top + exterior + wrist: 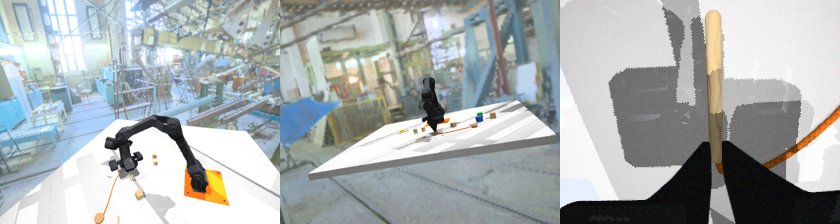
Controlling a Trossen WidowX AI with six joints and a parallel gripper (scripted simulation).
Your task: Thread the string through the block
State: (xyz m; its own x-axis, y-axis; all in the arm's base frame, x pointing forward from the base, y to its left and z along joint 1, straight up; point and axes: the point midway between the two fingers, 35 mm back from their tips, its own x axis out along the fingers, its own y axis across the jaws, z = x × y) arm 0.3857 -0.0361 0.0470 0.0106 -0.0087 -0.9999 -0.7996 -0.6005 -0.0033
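My gripper tip is now 9 cm past the blue cube and 31 cm to the right of it. The rest, counted from my gripper tip: green cube: 24 cm behind, 34 cm to the left, 1 cm above; then round wooden button: 5 cm ahead, 26 cm to the left, 1 cm below; then thin wooden stick: 1 cm behind, 1 cm to the left.
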